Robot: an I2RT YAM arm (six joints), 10 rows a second.
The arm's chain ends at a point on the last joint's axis. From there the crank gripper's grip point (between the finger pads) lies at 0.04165 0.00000 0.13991 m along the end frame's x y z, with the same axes.
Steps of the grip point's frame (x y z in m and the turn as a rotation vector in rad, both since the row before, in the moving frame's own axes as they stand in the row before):
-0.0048, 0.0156, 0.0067, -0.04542, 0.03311, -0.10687
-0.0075, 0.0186, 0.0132, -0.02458, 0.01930, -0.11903
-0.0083, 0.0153, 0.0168, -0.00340, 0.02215, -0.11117
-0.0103, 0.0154, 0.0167, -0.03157, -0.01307, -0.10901
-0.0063, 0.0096, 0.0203, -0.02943, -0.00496, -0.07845
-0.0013, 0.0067, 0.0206, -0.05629, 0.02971, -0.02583
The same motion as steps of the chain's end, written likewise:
-0.0095, 0.0140, 0.0082, -0.04542, 0.03311, -0.10687
-0.0101, 0.0203, 0.0140, -0.02458, 0.01930, -0.11903
-0.0112, 0.0196, 0.0177, -0.00340, 0.02215, -0.11117
-0.0085, 0.0154, 0.0162, -0.03157, -0.01307, -0.10901
-0.0056, 0.0087, 0.0201, -0.02943, -0.00496, -0.07845
-0.0055, 0.0000, 0.0221, -0.05629, 0.02971, -0.02583

